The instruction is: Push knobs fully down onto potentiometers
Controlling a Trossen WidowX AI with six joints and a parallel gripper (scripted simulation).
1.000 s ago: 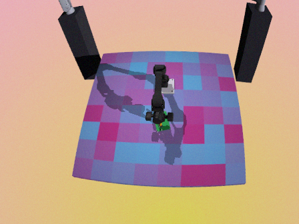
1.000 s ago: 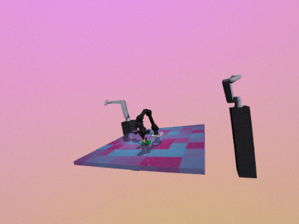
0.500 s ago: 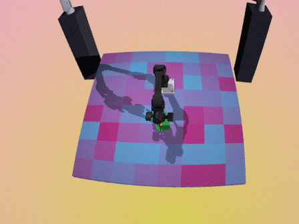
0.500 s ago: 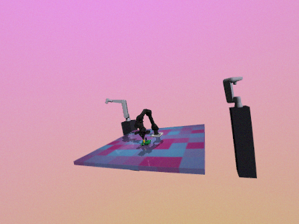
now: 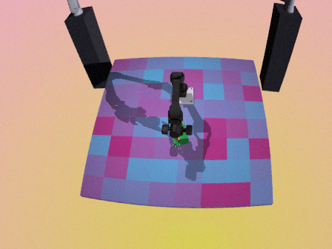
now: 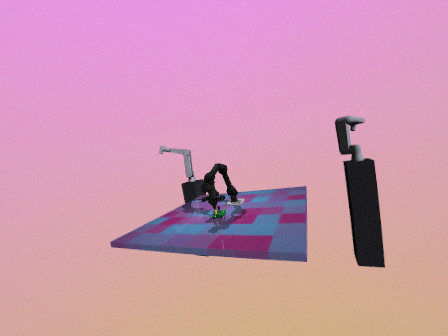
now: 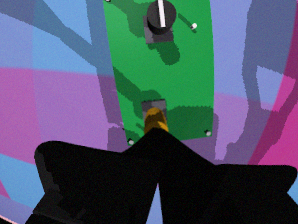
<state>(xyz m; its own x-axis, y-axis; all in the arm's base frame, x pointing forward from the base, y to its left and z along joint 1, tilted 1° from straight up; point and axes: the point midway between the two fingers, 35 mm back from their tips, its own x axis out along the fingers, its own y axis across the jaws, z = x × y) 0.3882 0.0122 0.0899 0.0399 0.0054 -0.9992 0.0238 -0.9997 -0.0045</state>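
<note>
Right now my gripper tip is 20 mm above the orange knob. The rest, counted from my gripper tip: black knob: 80 mm behind, 10 mm to the right, 10 mm below.
</note>
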